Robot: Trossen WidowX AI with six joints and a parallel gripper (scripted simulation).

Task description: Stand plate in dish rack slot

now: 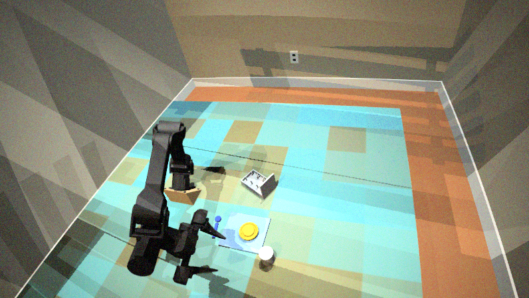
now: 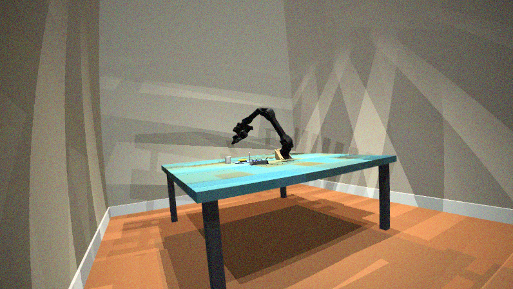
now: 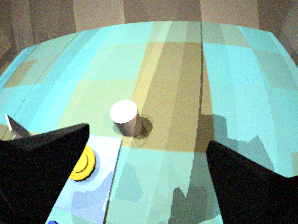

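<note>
Right now the yellow plate is 14 cm to the left of my gripper tip, 13 cm below it and 2 cm behind it. Round my gripper tip: white cup: 13 cm below, 8 cm to the left, 8 cm ahead; then light blue mat: 15 cm below, 14 cm to the left, 3 cm behind; then blue spoon: 15 cm below, 14 cm behind, 13 cm to the left.
</note>
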